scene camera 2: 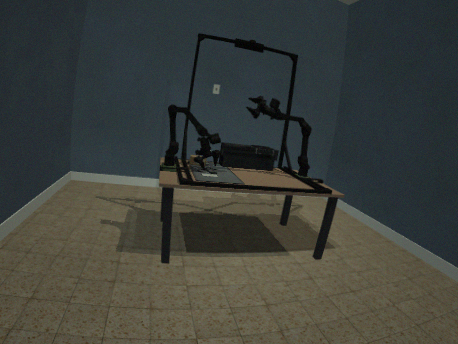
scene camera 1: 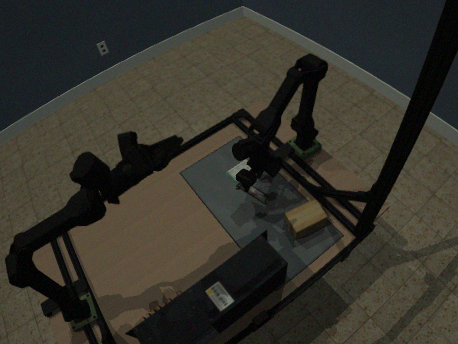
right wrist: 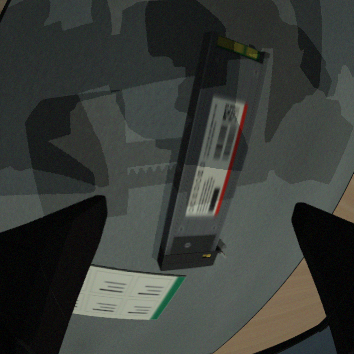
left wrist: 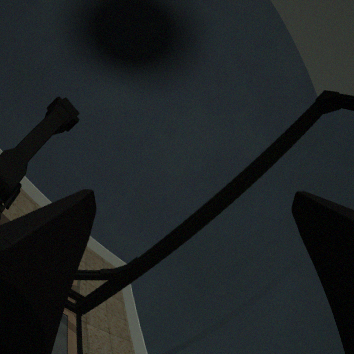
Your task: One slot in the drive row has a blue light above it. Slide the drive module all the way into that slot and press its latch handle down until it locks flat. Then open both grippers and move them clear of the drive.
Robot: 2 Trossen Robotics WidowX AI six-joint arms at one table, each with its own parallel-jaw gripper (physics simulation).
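Frame: origin at the left arm's base, x left, y back, z up, level; centimetres.
Seen in the pictures: left gripper, fingertip midpoint: (scene camera 2: 247, 102) (scene camera 1: 180, 137) (left wrist: 198, 201); right gripper, fingertip midpoint: (scene camera 2: 209, 168) (scene camera 1: 252, 184) (right wrist: 204, 209); left arm's base, origin of the base link: (scene camera 2: 302, 175) (scene camera 1: 80, 311); right arm's base, origin of the base link: (scene camera 2: 168, 164) (scene camera 1: 304, 142).
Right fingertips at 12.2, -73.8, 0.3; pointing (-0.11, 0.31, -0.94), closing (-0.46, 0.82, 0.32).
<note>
Offsets run from my right fingertips to a thing's top centre, as dx, dy, dz. "pt": to the spot under its first point. Level surfaces: height alone.
The drive module @(-1.6, +1.2, -1.8) (scene camera 1: 257, 194) (right wrist: 215, 160), a long dark bar with a white and red label, lies flat on the grey mat @(dz -2.7) (scene camera 1: 200, 180) (right wrist: 210, 305). Its latch end is nearest the fingers in the right wrist view. My right gripper (scene camera 1: 258, 182) (scene camera 2: 208, 164) (right wrist: 204, 209) is open above the module, nothing between its fingers. My left gripper (scene camera 1: 175, 142) (scene camera 2: 249, 104) (left wrist: 198, 201) is open and empty, raised high above the table. The black drive chassis @(-33.0, +32.2, +14.7) (scene camera 1: 250, 270) (scene camera 2: 247, 156) stands at the table's edge; orange-tipped parts @(pt -28.3, +44.5, +13.8) (scene camera 1: 162, 305) show along its front. Its slot openings and the blue light do not show.
A white card with a green edge @(+9.9, -0.4, -2.6) (scene camera 1: 237, 170) (scene camera 2: 209, 175) (right wrist: 130, 295) lies on the mat close to the module's latch end. A wooden block @(-22.1, -7.6, +3.3) (scene camera 1: 307, 217) sits on the mat between module and table edge. A black frame post (scene camera 1: 410, 120) rises at the right in scene camera 1.
</note>
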